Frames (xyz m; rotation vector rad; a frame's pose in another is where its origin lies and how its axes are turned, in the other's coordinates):
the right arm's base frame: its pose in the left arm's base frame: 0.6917 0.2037 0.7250 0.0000 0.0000 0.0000
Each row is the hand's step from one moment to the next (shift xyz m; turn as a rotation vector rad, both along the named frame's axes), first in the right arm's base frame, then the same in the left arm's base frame.
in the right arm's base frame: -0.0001 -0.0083 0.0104 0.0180 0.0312 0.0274
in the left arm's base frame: -0.0001 -0.0083 0.0104 0.0180 0.0312 0.0274
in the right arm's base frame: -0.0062 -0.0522 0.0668 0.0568 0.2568 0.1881
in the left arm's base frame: -0.0062 -0.0522 0.0668 0.0568 0.2568 0.1881
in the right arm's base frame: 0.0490 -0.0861 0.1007 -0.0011 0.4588 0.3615
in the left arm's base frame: 0.0490 -0.0861 0.1007 -0.0011 0.4588 0.3615
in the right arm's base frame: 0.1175 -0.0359 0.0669 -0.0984 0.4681 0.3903
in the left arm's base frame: 0.1175 -0.0359 0.0669 -0.0984 0.4681 0.3903
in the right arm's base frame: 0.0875 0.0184 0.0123 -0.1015 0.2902 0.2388
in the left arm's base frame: 0.0875 0.0184 0.0123 -0.1015 0.2902 0.2388
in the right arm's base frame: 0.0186 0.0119 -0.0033 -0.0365 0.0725 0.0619
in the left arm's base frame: 0.0186 0.0119 -0.0033 -0.0365 0.0725 0.0619
